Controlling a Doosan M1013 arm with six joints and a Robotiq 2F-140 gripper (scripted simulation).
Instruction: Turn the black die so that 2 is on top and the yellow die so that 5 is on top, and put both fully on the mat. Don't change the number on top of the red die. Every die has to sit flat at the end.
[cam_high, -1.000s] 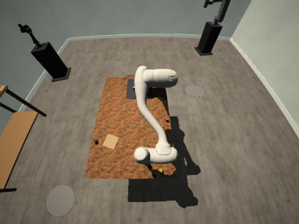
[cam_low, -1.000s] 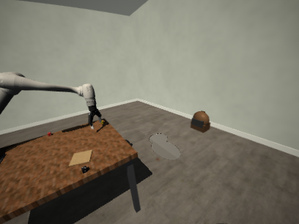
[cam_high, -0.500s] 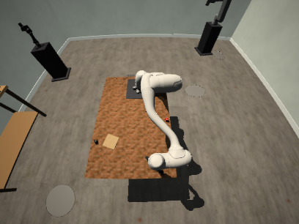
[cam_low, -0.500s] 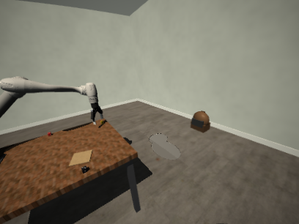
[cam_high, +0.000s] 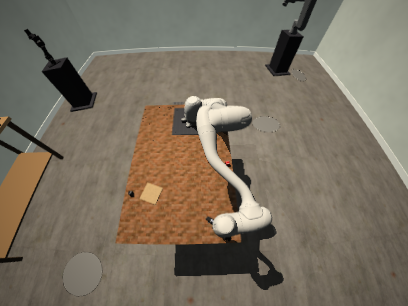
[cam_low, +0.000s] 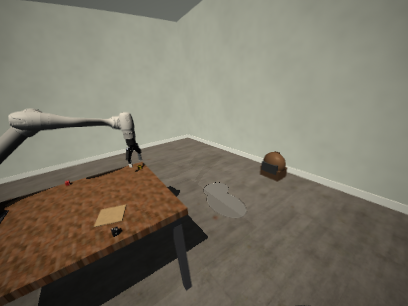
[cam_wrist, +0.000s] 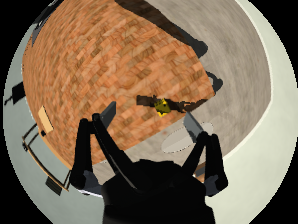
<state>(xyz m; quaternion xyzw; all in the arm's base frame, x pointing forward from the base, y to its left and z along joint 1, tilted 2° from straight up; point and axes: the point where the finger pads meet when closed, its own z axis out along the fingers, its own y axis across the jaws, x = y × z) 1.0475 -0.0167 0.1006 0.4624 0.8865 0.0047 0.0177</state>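
Now: hand 49 cm past the red die, 22 cm to the right of it and 6 cm above it. From my hand the other things lie so: black die (61 cm to the right, 39 cm behind, 6 cm below); then yellow die (6 cm below, 3 cm ahead, 1 cm to the left); then tan mat (45 cm to the right, 36 cm behind, 7 cm below).
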